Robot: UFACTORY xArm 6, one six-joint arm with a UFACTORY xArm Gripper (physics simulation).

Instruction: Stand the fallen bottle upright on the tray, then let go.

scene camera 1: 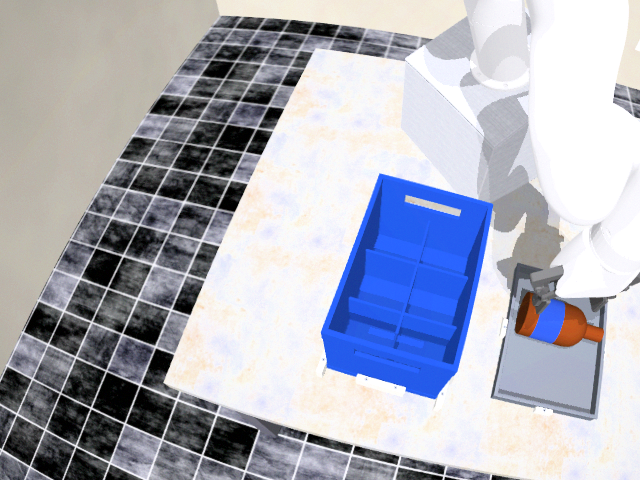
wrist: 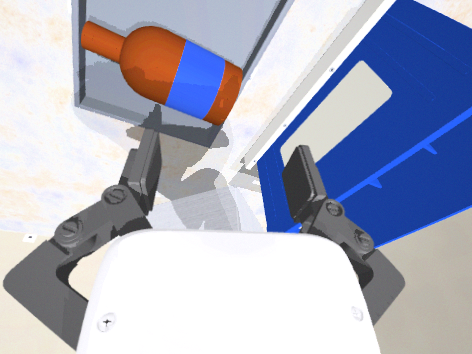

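Where they show: gripper, between the fingertips: (scene camera 1: 565,303) (wrist: 227,152); arm's base, origin of its link: (scene camera 1: 503,64).
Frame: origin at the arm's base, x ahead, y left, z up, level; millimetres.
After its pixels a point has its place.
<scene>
An orange-brown bottle with a blue label (scene camera 1: 568,328) {x 424, y 127, z -172 mm} (wrist: 150,65) {x 422, y 139, z -170 mm} lies on its side in the grey tray (scene camera 1: 547,377) {x 490, y 113, z -240 mm} (wrist: 220,25) {x 451, y 78, z -240 mm}. In the scene view its base points left towards the blue crate and its neck points right, close to the tray's right wall. My gripper (scene camera 1: 568,308) {x 433, y 72, z -60 mm} (wrist: 227,152) {x 433, y 72, z -60 mm} is open and empty. In the scene view it hangs above the tray's back part and overlaps the bottle's back edge. In the wrist view the bottle lies beyond the fingertips, up and to the left, with a gap between.
A blue crate with dividers (scene camera 1: 341,356) {x 504, y -240, z -155 mm} (wrist: 425,65) {x 503, y -78, z -126 mm} stands left of the tray in the scene view, its walls higher than the tray's. The grey robot pedestal (scene camera 1: 439,139) {x 57, y -103, z -162 mm} (wrist: 200,210) {x 116, y 42, z -199 mm} stands behind them. The table's front edge runs below the crate and tray.
</scene>
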